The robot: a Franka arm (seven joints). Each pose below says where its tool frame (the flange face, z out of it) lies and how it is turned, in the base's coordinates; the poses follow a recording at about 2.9 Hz.
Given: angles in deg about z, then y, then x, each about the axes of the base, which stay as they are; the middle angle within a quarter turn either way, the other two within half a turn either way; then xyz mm.
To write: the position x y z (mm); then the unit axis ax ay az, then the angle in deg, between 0 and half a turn. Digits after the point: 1 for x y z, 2 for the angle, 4 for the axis.
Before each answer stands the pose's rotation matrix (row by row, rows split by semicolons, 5 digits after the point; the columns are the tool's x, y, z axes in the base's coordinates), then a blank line. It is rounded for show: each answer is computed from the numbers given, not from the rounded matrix.
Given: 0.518 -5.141 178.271 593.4 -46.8 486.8
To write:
0.99594 -0.00900 -0.08961; -0.01174 -0.99948 -0.03005; -0.08929 0.03098 -0.99552

593.4 -46.8 486.8 0.9990 -0.0052 -0.0448 178.25
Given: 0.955 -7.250 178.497 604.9 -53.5 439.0
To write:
0.99187 -0.01653 -0.12620; -0.01997 -0.99946 -0.02602; -0.12570 0.02833 -0.99166

604.9 -53.5 439.0 0.9980 -0.0091 -0.0631 178.44
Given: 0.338 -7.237 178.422 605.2 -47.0 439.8
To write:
0.99202 -0.00585 -0.12597; -0.00937 -0.99958 -0.02732; -0.12576 0.02828 -0.99166

605.2 -47.0 439.8 0.9980 -0.0038 -0.0631 178.40
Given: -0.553 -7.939 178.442 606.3 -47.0 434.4
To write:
0.99037 0.00956 -0.13812; 0.00589 -0.99962 -0.02693; -0.13832 0.02586 -0.99005

606.3 -47.0 434.4 0.9976 0.0039 -0.0693 178.48
